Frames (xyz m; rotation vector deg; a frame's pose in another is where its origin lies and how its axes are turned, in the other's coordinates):
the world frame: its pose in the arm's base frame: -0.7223 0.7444 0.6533 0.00 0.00 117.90
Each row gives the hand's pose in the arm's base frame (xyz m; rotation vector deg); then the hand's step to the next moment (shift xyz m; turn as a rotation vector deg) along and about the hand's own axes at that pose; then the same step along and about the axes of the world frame.
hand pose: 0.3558 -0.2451 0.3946 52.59 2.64 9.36
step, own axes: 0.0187 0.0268 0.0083 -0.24 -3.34 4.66
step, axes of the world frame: 0.0035 -0.0201 0.0269 -5.35 2.07 0.17
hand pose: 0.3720 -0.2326 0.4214 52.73 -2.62 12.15
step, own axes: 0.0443 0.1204 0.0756 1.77 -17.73 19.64
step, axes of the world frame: 0.0050 -0.0286 0.1460 -25.66 6.45 -1.78
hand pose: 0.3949 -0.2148 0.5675 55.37 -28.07 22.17
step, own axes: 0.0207 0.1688 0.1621 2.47 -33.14 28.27
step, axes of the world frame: 0.0064 0.1170 0.2036 -42.23 7.69 -7.80
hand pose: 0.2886 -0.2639 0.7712 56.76 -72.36 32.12
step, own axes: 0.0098 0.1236 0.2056 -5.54 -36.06 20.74
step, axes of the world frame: -0.0067 0.2357 0.0453 -38.67 0.98 -16.28
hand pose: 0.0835 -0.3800 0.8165 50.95 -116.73 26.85
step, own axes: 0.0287 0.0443 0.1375 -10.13 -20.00 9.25
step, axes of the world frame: -0.0014 0.1363 -0.0558 -19.51 -5.03 -13.50
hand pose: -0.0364 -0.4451 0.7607 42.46 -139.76 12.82
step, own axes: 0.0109 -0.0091 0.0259 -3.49 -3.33 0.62
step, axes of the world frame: -0.0114 0.0227 -0.0151 -3.04 -2.83 -2.52
